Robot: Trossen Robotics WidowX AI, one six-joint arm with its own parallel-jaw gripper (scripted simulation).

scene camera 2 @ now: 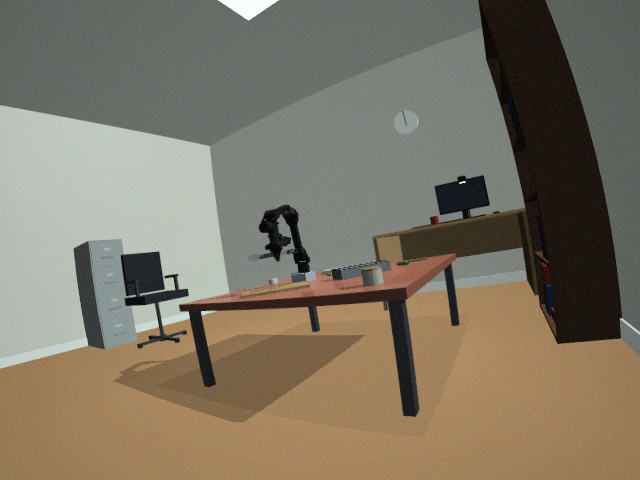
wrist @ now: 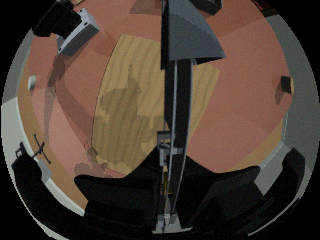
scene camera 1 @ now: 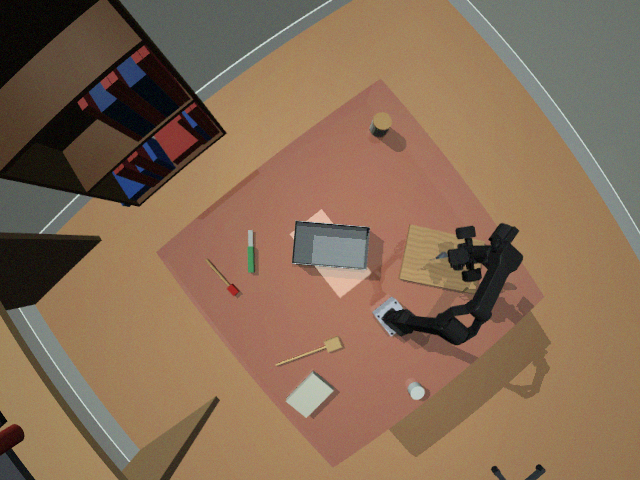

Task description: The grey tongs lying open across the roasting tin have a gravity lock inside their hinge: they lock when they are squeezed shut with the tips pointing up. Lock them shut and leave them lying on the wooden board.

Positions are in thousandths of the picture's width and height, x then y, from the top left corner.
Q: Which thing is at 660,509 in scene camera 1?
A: A wooden board.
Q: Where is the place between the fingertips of my gripper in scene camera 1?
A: At 712,528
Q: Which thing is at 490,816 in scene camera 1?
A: A pale flat block.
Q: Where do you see a grey roasting tin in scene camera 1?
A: At 498,509
